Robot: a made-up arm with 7 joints. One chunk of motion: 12 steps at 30 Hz.
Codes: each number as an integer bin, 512 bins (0 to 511) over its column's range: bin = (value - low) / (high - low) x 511, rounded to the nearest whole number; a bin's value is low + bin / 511 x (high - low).
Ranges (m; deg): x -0.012..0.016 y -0.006..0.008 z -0.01..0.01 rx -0.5..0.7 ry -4.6..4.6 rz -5..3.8
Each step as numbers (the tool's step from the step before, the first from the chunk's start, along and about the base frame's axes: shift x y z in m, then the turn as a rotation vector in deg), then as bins.
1 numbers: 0.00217 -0.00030 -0.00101 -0.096 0.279 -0.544
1 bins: 259 208 230 172 271 259
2 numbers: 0.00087 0.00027 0.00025 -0.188 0.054 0.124
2 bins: 235 229 262 133 258 298
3 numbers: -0.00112 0.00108 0.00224 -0.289 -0.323 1.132
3 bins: 199 258 313 90 238 356
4 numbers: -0.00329 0.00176 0.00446 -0.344 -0.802 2.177
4 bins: 159 283 369 66 211 417
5 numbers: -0.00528 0.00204 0.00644 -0.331 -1.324 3.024
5 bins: 123 293 420 72 182 466
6 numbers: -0.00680 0.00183 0.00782 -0.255 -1.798 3.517
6 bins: 95 286 455 104 156 495
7 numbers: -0.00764 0.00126 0.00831 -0.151 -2.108 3.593
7 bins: 80 265 468 149 138 499
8 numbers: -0.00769 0.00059 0.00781 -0.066 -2.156 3.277
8 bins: 79 241 455 185 136 481
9 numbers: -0.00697 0.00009 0.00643 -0.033 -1.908 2.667
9 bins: 92 222 420 199 150 445
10 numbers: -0.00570 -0.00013 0.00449 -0.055 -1.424 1.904
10 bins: 115 214 370 189 176 401
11 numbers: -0.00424 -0.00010 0.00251 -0.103 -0.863 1.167
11 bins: 142 215 320 169 208 358
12 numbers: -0.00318 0.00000 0.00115 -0.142 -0.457 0.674
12 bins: 161 219 285 152 230 329
